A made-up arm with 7 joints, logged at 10 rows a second.
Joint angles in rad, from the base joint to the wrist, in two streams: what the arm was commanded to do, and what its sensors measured. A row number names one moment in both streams.
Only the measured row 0 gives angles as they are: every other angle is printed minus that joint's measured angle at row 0.
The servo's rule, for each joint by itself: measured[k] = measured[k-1] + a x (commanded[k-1-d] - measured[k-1]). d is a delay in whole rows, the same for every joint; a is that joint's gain. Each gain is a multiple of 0.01, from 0.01 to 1. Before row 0 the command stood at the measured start. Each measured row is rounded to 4 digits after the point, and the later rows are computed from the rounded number. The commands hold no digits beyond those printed.
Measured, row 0:
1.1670, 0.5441, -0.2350, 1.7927, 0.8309, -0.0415, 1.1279
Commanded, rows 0 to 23:
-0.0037, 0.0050, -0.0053, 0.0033, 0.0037, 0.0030, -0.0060
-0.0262, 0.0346, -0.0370, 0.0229, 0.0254, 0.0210, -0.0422
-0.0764, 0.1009, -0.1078, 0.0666, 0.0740, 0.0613, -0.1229
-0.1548, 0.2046, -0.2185, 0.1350, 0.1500, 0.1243, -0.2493
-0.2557, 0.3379, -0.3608, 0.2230, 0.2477, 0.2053, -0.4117
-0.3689, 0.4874, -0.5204, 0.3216, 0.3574, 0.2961, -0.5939
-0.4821, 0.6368, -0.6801, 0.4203, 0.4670, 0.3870, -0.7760
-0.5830, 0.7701, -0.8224, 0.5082, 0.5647, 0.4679, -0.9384
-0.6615, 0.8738, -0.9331, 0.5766, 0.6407, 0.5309, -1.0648
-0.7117, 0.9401, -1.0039, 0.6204, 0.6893, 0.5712, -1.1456
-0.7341, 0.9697, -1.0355, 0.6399, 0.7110, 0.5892, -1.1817
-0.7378, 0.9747, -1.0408, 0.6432, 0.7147, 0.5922, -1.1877
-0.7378, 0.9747, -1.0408, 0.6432, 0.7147, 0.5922, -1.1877
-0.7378, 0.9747, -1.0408, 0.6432, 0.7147, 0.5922, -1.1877
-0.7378, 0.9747, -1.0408, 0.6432, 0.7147, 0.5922, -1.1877
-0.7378, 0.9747, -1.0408, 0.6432, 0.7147, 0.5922, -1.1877
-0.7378, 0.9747, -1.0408, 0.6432, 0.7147, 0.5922, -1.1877
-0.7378, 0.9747, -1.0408, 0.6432, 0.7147, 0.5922, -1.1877
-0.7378, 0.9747, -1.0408, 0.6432, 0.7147, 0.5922, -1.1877
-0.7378, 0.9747, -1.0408, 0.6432, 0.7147, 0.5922, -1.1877
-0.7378, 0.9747, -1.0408, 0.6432, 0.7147, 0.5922, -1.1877
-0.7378, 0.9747, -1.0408, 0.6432, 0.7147, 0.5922, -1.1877
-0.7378, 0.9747, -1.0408, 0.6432, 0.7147, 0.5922, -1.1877
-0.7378, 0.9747, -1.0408, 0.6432, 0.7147, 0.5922, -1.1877
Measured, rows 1 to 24:
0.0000, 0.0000, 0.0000, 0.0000, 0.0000, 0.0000, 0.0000
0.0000, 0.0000, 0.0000, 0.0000, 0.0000, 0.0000, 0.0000
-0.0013, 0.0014, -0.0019, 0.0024, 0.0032, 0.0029, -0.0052
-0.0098, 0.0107, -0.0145, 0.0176, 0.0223, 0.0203, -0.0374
-0.0324, 0.0360, -0.0481, 0.0539, 0.0668, 0.0597, -0.1118
-0.0740, 0.0832, -0.1094, 0.1139, 0.1384, 0.1217, -0.2314
-0.1358, 0.1545, -0.1999, 0.1946, 0.2324, 0.2020, -0.3883
-0.2151, 0.2477, -0.3153, 0.2886, 0.3399, 0.2923, -0.5672
-0.3059, 0.3566, -0.4466, 0.3861, 0.4492, 0.3832, -0.7489
-0.4001, 0.4724, -0.5819, 0.4765, 0.5485, 0.4645, -0.9138
-0.4890, 0.5848, -0.7083, 0.5506, 0.6278, 0.5282, -1.0452
-0.5647, 0.6843, -0.8147, 0.6023, 0.6807, 0.5695, -1.1325
-0.6223, 0.7642, -0.8942, 0.6301, 0.7068, 0.5884, -1.1753
-0.6616, 0.8231, -0.9470, 0.6398, 0.7136, 0.5920, -1.1861
-0.6875, 0.8655, -0.9808, 0.6423, 0.7145, 0.5922, -1.1875
-0.7046, 0.8961, -1.0024, 0.6430, 0.7147, 0.5922, -1.1877
-0.7159, 0.9181, -1.0162, 0.6431, 0.7147, 0.5922, -1.1877
-0.7233, 0.9339, -1.0251, 0.6432, 0.7147, 0.5922, -1.1877
-0.7282, 0.9453, -1.0308, 0.6432, 0.7147, 0.5922, -1.1877
-0.7315, 0.9535, -1.0344, 0.6432, 0.7147, 0.5922, -1.1877
-0.7336, 0.9594, -1.0367, 0.6432, 0.7147, 0.5922, -1.1877
-0.7350, 0.9637, -1.0382, 0.6432, 0.7147, 0.5922, -1.1877
-0.7360, 0.9668, -1.0391, 0.6432, 0.7147, 0.5922, -1.1877
-0.7366, 0.9690, -1.0397, 0.6432, 0.7147, 0.5922, -1.1877
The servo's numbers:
d 2
a 0.34 0.28 0.36 0.74 0.86 0.96 0.87

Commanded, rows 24 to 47:
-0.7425, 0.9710, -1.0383, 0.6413, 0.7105, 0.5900, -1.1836
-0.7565, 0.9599, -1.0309, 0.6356, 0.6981, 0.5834, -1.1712
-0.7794, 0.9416, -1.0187, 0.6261, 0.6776, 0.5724, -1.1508
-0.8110, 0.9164, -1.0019, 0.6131, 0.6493, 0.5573, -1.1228
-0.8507, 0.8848, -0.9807, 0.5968, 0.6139, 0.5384, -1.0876
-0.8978, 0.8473, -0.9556, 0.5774, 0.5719, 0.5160, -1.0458
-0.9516, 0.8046, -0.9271, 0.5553, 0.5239, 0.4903, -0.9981
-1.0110, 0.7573, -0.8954, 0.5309, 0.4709, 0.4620, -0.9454
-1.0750, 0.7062, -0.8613, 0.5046, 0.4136, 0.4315, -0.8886
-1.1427, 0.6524, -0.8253, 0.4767, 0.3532, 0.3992, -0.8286
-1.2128, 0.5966, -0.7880, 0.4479, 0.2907, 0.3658, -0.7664
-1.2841, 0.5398, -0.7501, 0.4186, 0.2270, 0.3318, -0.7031
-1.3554, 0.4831, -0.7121, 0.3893, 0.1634, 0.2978, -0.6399
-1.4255, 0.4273, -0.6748, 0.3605, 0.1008, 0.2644, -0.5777
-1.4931, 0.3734, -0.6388, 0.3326, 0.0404, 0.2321, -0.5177
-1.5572, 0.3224, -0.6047, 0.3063, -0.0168, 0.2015, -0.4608
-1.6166, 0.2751, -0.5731, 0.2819, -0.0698, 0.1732, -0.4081
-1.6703, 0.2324, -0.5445, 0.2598, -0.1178, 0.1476, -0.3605
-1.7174, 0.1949, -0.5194, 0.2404, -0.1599, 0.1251, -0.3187
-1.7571, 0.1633, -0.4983, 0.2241, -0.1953, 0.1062, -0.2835
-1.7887, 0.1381, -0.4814, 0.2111, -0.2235, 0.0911, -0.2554
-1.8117, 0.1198, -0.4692, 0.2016, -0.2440, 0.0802, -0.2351
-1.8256, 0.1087, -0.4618, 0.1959, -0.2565, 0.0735, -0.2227
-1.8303, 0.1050, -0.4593, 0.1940, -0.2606, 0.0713, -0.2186
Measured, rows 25 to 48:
-0.7370, 0.9706, -1.0401, 0.6432, 0.7147, 0.5922, -1.1877
-0.7373, 0.9717, -1.0404, 0.6432, 0.7147, 0.5922, -1.1877
-0.7391, 0.9715, -1.0396, 0.6418, 0.7111, 0.5901, -1.1841
-0.7450, 0.9683, -1.0365, 0.6372, 0.6999, 0.5837, -1.1729
-0.7567, 0.9608, -1.0301, 0.6290, 0.6807, 0.5729, -1.1537
-0.7752, 0.9484, -1.0199, 0.6172, 0.6537, 0.5579, -1.1268
-0.8009, 0.9306, -1.0058, 0.6021, 0.6195, 0.5392, -1.0927
-0.8338, 0.9073, -0.9877, 0.5838, 0.5786, 0.5169, -1.0519
-0.8739, 0.8785, -0.9659, 0.5627, 0.5316, 0.4914, -1.0051
-0.9205, 0.8446, -0.9405, 0.5392, 0.4794, 0.4632, -0.9532
-0.9730, 0.8058, -0.9120, 0.5136, 0.4228, 0.4328, -0.8970
-1.0307, 0.7628, -0.8808, 0.4863, 0.3629, 0.4005, -0.8375
-1.0926, 0.7163, -0.8474, 0.4579, 0.3008, 0.3672, -0.7756
-1.1577, 0.6669, -0.8124, 0.4288, 0.2373, 0.3332, -0.7125
-1.2249, 0.6154, -0.7763, 0.3996, 0.1737, 0.2992, -0.6493
-1.2931, 0.5627, -0.7398, 0.3707, 0.1110, 0.2658, -0.5870
-1.3611, 0.5097, -0.7034, 0.3425, 0.0503, 0.2334, -0.5267
-1.4278, 0.4573, -0.6679, 0.3157, -0.0074, 0.2028, -0.4694
-1.4920, 0.4063, -0.6338, 0.2907, -0.0611, 0.1744, -0.4161
-1.5526, 0.3576, -0.6017, 0.2678, -0.1099, 0.1487, -0.3677
-1.6086, 0.3120, -0.5721, 0.2475, -0.1529, 0.1260, -0.3251
-1.6591, 0.2704, -0.5455, 0.2302, -0.1894, 0.1070, -0.2889
-1.7032, 0.2334, -0.5224, 0.2161, -0.2187, 0.0917, -0.2598
-1.7401, 0.2016, -0.5032, 0.2054, -0.2405, 0.0807, -0.2383

